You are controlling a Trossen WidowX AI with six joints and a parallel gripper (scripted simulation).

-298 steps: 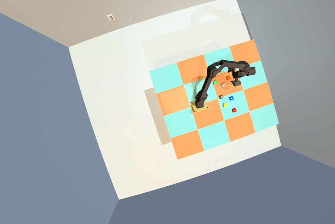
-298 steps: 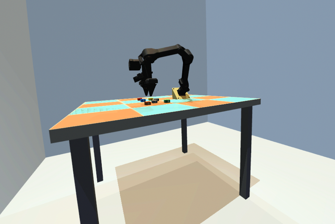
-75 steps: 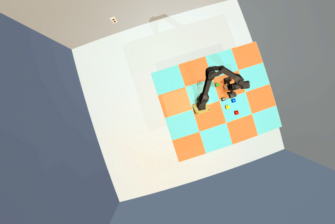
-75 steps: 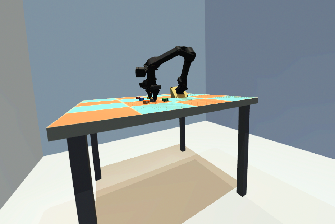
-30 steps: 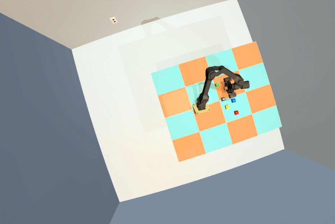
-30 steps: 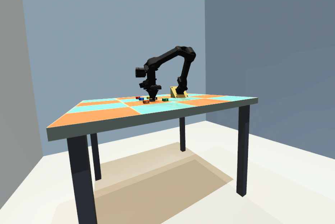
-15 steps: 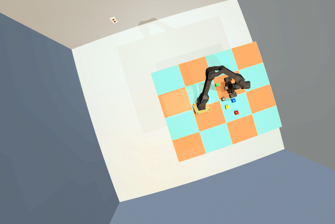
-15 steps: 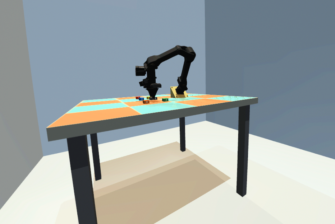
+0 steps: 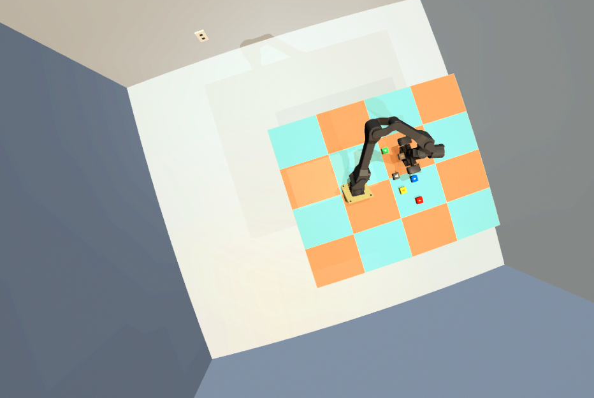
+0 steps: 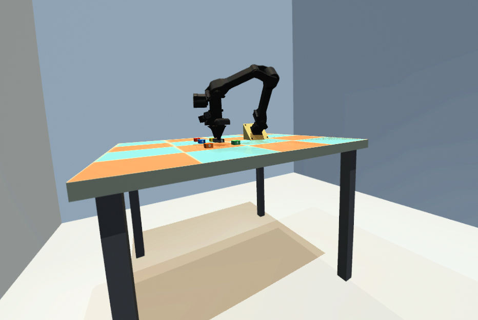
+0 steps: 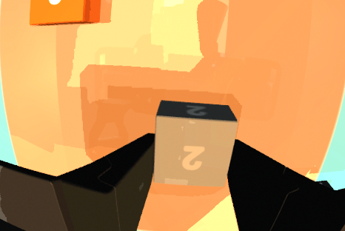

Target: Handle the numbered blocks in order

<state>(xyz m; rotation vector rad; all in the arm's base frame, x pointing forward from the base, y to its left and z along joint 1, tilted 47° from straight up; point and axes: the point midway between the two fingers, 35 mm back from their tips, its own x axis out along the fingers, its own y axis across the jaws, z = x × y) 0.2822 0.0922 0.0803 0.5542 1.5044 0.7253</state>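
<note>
The yellow block is 18 cm to the right of my gripper tip, 3 cm behind it and 1 cm below it. From my gripper tip the other things lie so: dark grey block 10 cm to the right, 5 cm behind, 1 cm below; then blue block 13 cm to the right, 5 cm ahead, 1 cm below; then green block 8 cm behind, 5 cm to the left, 1 cm below.
</note>
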